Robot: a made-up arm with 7 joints. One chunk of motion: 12 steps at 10 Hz.
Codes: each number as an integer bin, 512 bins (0 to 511) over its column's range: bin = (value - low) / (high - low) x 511, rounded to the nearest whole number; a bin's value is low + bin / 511 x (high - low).
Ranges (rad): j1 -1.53..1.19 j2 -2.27..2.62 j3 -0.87..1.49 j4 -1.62..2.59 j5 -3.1..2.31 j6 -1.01..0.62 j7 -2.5..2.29
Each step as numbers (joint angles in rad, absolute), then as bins.
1 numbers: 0.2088 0.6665 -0.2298 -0.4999 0.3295 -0.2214 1.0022
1 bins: 327 307 139 136 324 247 374
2 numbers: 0.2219 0.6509 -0.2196 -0.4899 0.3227 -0.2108 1.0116
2 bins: 329 305 141 137 323 251 375
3 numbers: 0.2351 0.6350 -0.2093 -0.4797 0.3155 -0.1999 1.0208
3 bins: 332 304 143 138 323 254 376
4 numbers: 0.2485 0.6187 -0.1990 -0.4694 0.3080 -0.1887 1.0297
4 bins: 334 302 145 140 322 257 377
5 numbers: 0.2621 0.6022 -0.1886 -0.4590 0.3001 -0.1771 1.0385
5 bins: 337 300 148 141 321 261 377
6 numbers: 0.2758 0.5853 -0.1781 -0.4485 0.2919 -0.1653 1.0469
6 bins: 339 298 150 142 320 265 378
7 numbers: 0.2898 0.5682 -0.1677 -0.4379 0.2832 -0.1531 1.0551
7 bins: 342 297 152 143 320 269 379
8 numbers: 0.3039 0.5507 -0.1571 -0.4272 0.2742 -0.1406 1.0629
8 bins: 345 295 154 145 319 273 380
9 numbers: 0.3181 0.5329 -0.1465 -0.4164 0.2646 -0.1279 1.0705
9 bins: 347 293 157 146 318 277 381
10 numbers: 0.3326 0.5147 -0.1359 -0.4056 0.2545 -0.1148 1.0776
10 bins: 350 291 159 147 317 281 382
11 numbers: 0.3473 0.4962 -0.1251 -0.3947 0.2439 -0.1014 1.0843
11 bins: 353 289 161 149 316 285 382
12 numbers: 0.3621 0.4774 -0.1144 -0.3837 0.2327 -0.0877 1.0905
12 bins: 355 287 164 150 315 289 383
